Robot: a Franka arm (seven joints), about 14 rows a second.
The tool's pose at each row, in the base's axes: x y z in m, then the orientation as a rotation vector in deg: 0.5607, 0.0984, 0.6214, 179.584, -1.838, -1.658; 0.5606, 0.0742, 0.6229, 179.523, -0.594, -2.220; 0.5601, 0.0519, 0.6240, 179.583, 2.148, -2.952; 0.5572, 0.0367, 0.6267, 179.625, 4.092, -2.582; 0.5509, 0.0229, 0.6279, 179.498, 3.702, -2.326; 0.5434, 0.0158, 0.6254, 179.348, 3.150, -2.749; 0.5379, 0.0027, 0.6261, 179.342, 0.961, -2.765; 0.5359, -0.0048, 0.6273, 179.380, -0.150, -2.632; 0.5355, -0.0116, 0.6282, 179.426, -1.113, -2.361; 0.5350, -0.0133, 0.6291, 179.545, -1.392, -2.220
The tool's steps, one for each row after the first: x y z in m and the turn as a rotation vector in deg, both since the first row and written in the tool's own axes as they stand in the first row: 0.0004, 0.0242, -0.0013, -0.074, -0.356, -0.794; 0.0003, 0.0465, -0.0023, -0.013, -0.817, -2.546; -0.0023, 0.0618, -0.0048, 0.048, -0.577, -3.785; -0.0084, 0.0757, -0.0058, -0.087, -0.414, -3.536; -0.0157, 0.0830, -0.0031, -0.241, -0.685, -3.185; -0.0209, 0.0962, -0.0036, -0.259, -0.700, -1.787; -0.0228, 0.1037, -0.0047, -0.218, -0.617, -1.077; -0.0231, 0.1105, -0.0056, -0.165, -0.447, -0.462; -0.0235, 0.1123, -0.0065, -0.043, -0.357, -0.285
